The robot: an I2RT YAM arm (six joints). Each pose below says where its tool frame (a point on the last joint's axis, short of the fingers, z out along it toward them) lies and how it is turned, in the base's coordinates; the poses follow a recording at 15 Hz.
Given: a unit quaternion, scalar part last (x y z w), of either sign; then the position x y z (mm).
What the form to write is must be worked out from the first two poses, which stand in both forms.
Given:
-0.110 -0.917 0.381 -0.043 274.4 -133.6 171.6
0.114 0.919 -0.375 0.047 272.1 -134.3 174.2
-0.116 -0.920 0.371 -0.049 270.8 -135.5 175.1
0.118 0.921 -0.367 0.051 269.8 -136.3 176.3
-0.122 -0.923 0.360 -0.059 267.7 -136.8 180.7
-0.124 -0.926 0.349 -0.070 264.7 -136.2 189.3
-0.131 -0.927 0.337 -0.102 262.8 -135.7 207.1
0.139 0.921 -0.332 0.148 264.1 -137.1 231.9
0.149 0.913 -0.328 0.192 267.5 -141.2 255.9
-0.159 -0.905 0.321 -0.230 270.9 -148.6 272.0
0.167 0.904 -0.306 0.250 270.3 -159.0 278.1
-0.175 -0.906 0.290 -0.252 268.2 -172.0 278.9
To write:
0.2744 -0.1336 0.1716 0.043 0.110 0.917 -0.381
0.2721 -0.1343 0.1742 0.047 0.114 0.919 -0.375
0.2708 -0.1355 0.1751 0.049 0.116 0.920 -0.371
0.2698 -0.1363 0.1763 0.051 0.118 0.921 -0.367
0.2677 -0.1368 0.1807 0.059 0.122 0.923 -0.360
0.2647 -0.1362 0.1893 0.070 0.124 0.926 -0.349
0.2628 -0.1357 0.2071 0.102 0.131 0.927 -0.337
0.2641 -0.1371 0.2319 0.148 0.139 0.921 -0.332
0.2675 -0.1412 0.2559 0.192 0.149 0.913 -0.328
0.2709 -0.1486 0.2720 0.230 0.159 0.905 -0.321
0.2703 -0.1590 0.2781 0.250 0.167 0.904 -0.306
0.2682 -0.1720 0.2789 0.252 0.175 0.906 -0.290

